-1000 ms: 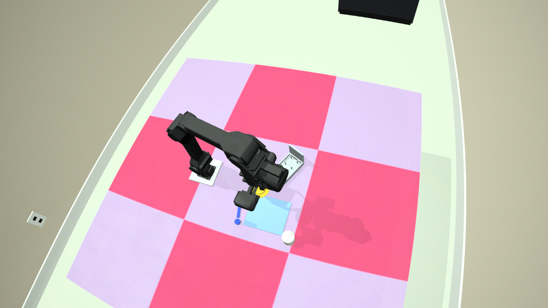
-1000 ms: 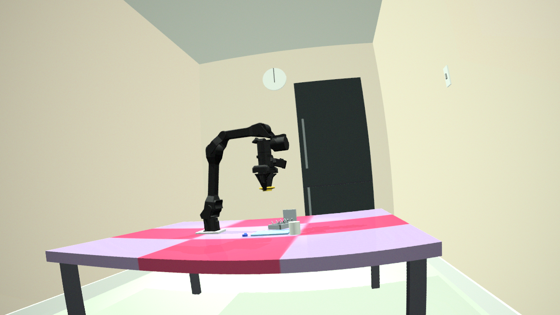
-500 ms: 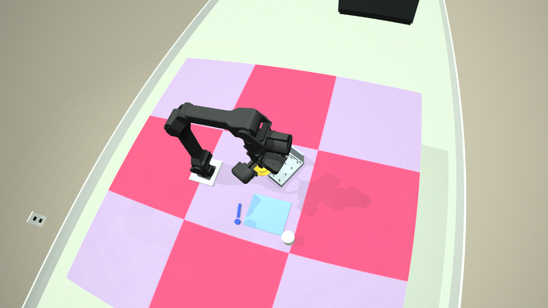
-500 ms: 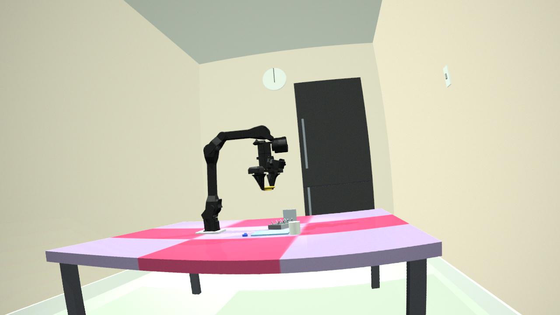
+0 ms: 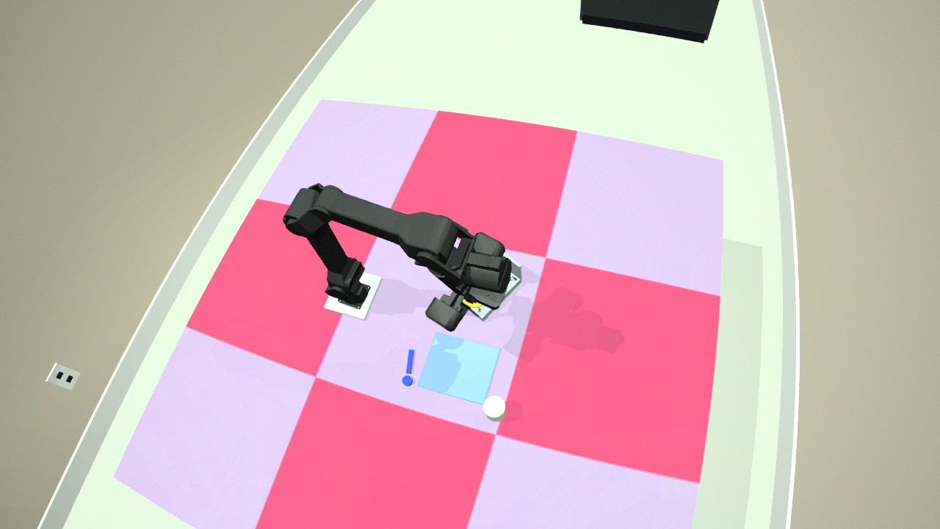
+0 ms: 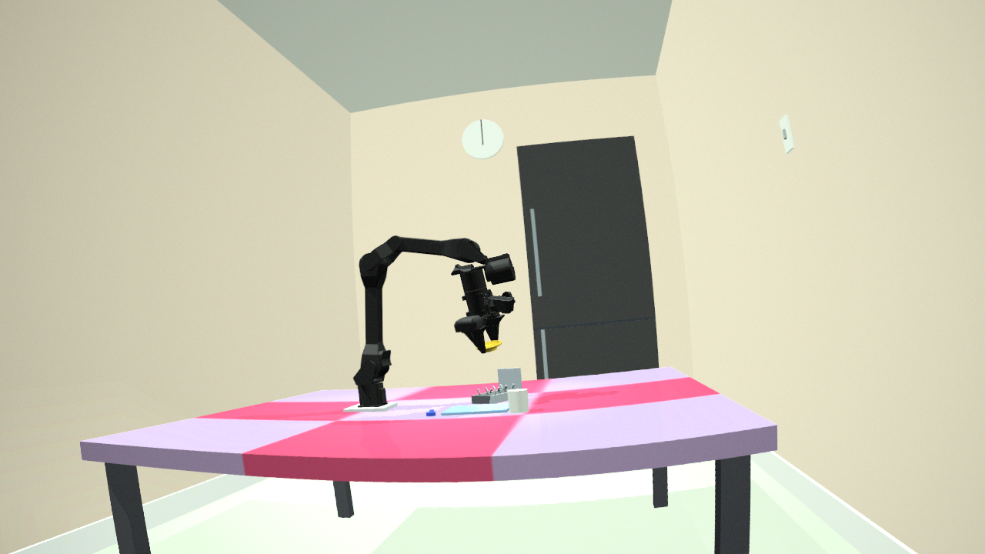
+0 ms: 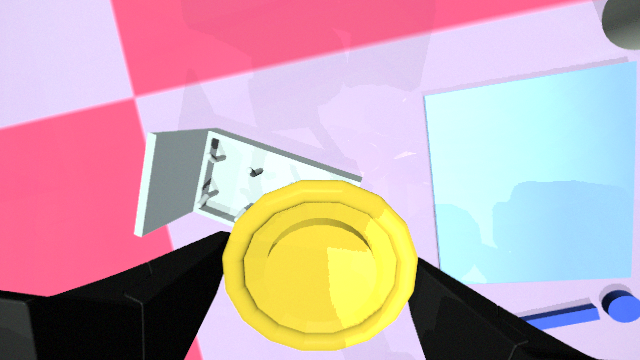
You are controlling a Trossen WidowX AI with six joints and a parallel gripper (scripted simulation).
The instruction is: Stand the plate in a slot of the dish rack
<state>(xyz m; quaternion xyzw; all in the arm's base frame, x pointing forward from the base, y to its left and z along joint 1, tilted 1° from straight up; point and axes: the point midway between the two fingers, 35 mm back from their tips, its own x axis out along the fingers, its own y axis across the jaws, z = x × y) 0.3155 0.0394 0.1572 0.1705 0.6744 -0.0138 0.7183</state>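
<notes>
My gripper tip is 10 mm past the grey dish rack, 70 mm to the right of it and 120 mm above it. The rest, counted from my gripper tip: yellow plate (10 mm above); light blue mat (10 mm behind, 120 mm to the right, 140 mm below); white cup (100 mm ahead, 190 mm to the right, 110 mm below).
</notes>
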